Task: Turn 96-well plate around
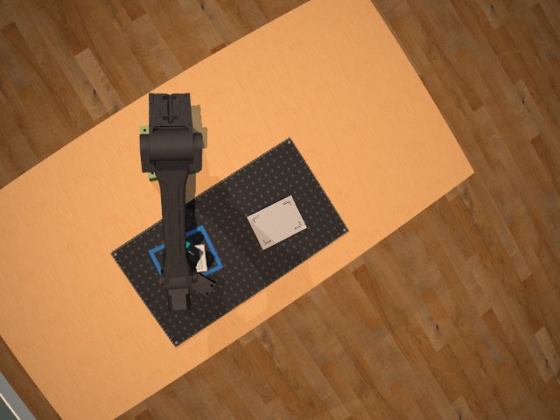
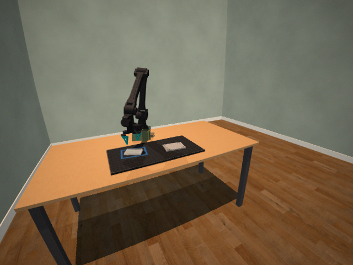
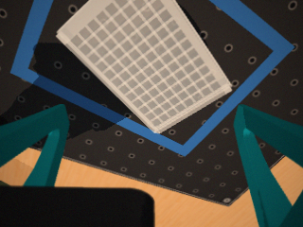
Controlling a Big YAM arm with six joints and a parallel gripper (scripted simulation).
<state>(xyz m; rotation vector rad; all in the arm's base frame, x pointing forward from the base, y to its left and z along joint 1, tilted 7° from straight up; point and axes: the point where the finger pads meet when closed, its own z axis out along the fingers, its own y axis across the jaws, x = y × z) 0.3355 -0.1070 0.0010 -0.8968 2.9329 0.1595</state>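
Right now the 96-well plate is 9 cm below my hand. From my hand the other things lie so: plate nest N1: 32 cm to the left, 9 cm below, 1 cm ahead.
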